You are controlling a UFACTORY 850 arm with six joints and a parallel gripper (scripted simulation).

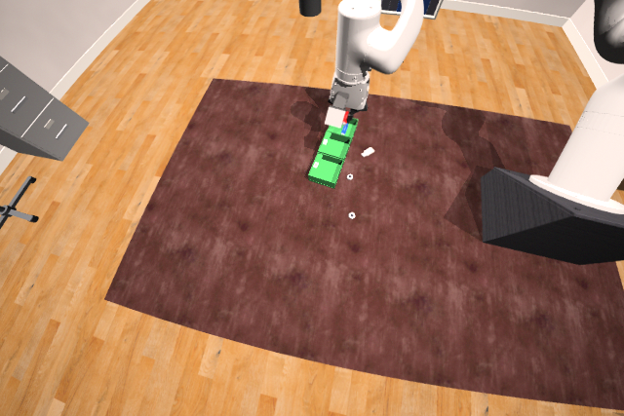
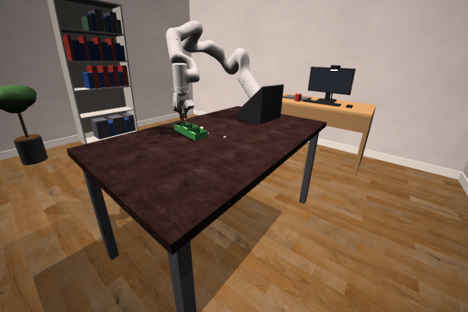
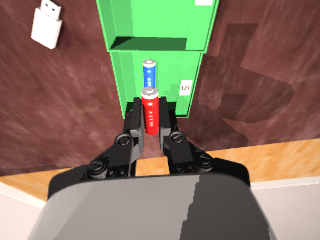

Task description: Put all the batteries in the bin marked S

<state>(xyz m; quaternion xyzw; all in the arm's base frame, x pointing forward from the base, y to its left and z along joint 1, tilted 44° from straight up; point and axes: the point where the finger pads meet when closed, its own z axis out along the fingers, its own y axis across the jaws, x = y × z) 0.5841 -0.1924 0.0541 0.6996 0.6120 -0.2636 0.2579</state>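
Right now the red battery is 20 mm below my hand. Also, from my hand: green bin 80 mm to the left, 70 mm below, 20 mm ahead; then white block 90 mm below, 90 mm behind, 70 mm to the left; then blue battery 70 mm below.
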